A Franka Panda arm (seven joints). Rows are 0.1 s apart.
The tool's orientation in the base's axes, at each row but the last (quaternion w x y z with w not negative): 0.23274 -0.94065 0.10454 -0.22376; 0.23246 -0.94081 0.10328 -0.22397; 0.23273 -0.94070 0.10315 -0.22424; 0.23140 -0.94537 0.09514 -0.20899; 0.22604 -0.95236 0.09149 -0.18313; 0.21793 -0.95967 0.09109 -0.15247; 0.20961 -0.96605 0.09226 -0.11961; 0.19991 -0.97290 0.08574 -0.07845; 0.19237 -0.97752 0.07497 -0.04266; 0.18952 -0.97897 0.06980 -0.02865; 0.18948 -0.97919 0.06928 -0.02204
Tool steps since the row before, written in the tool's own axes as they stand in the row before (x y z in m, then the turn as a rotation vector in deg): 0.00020 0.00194 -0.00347 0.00 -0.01 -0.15; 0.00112 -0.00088 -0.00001 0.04 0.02 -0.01; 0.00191 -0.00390 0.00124 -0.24 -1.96 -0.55; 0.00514 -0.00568 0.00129 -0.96 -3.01 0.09; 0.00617 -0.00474 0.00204 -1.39 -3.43 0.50; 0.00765 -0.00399 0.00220 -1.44 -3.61 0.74; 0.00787 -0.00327 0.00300 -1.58 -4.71 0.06; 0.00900 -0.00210 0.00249 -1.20 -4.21 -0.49; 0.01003 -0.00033 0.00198 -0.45 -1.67 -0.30; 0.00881 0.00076 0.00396 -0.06 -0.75 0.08; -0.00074 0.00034 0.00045 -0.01 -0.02 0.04
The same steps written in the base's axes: -0.00163 -0.00310 0.00188 -0.07 -0.05 0.12; 0.00106 0.00043 0.00085 0.03 -0.03 0.01; 0.00261 0.00331 0.00162 -0.29 1.56 1.29; 0.00564 0.00406 0.00348 -0.57 2.93 1.03; 0.00688 0.00340 0.00240 -0.76 3.58 0.75; 0.00833 0.00256 0.00183 -0.71 3.84 0.61; 0.00874 0.00228 0.00026 -0.89 4.60 1.65; 0.00951 0.00105 -0.00035 -0.69 3.87 2.00; 0.01015 -0.00060 -0.00115 -0.26 1.49 0.89; 0.00894 -0.00054 -0.00369 0.04 0.73 0.21; -0.00074 -0.00004 -0.00056 0.00 0.03 -0.03
